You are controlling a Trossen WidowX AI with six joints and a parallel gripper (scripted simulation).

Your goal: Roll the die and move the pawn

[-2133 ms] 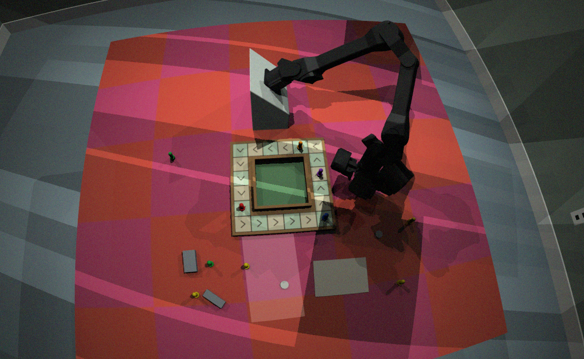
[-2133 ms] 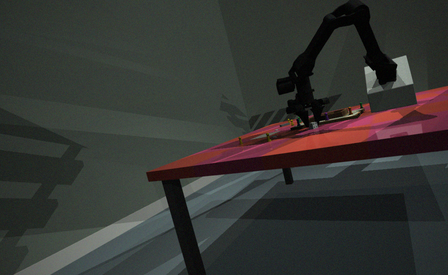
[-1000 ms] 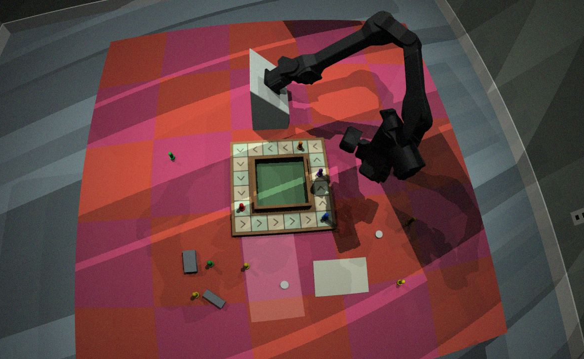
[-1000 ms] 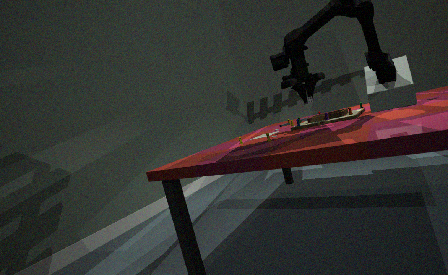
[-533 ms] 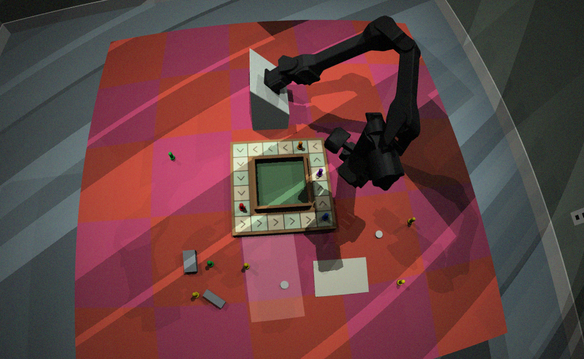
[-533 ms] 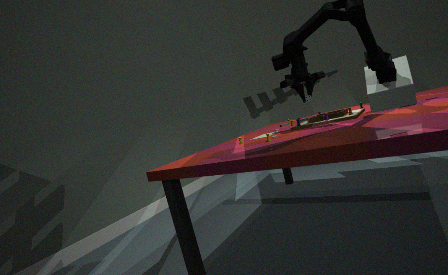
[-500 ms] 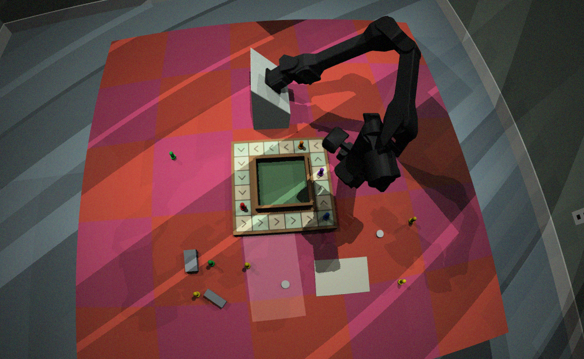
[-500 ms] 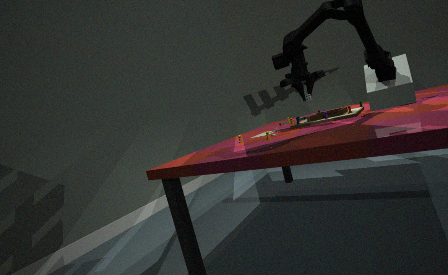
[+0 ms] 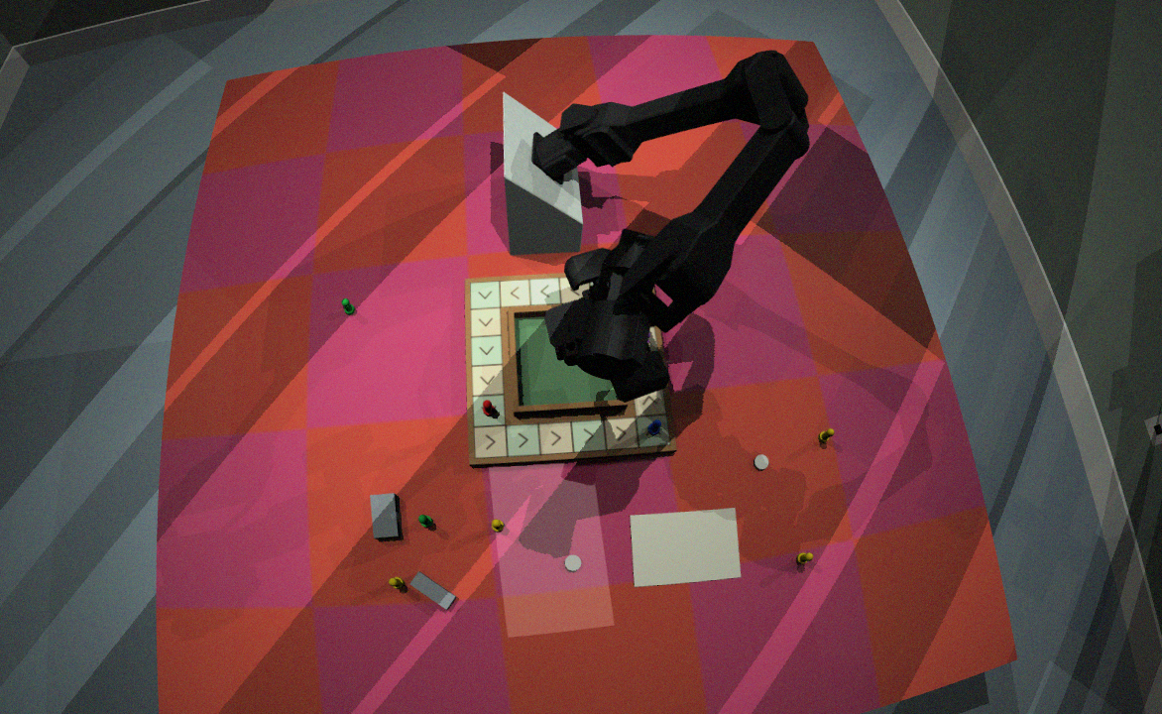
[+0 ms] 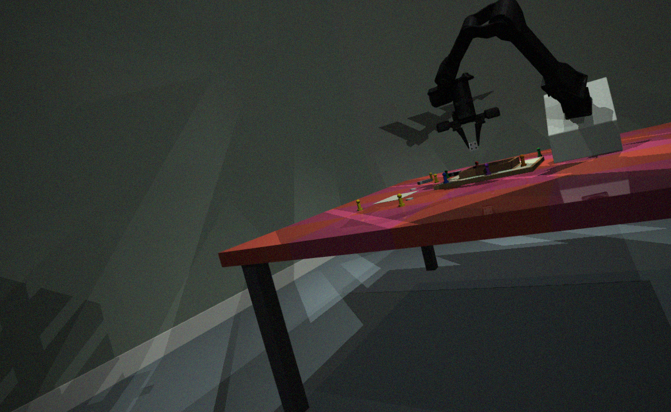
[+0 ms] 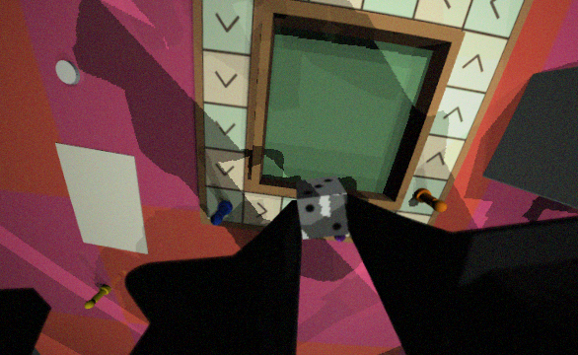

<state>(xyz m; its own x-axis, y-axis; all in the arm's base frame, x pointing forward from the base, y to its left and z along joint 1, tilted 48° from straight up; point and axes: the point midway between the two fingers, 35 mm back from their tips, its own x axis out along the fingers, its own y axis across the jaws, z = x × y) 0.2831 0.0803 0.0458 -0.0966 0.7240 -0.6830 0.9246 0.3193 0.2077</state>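
The orange pawn lies 13 cm behind my gripper tip and 7 cm below it. From my gripper tip the other things lie so: purple pawn (5 cm behind, 6 cm to the left, 7 cm below); then green tray (2 cm behind, 5 cm to the right, 9 cm below); then grey-white die (right at my gripper tip).
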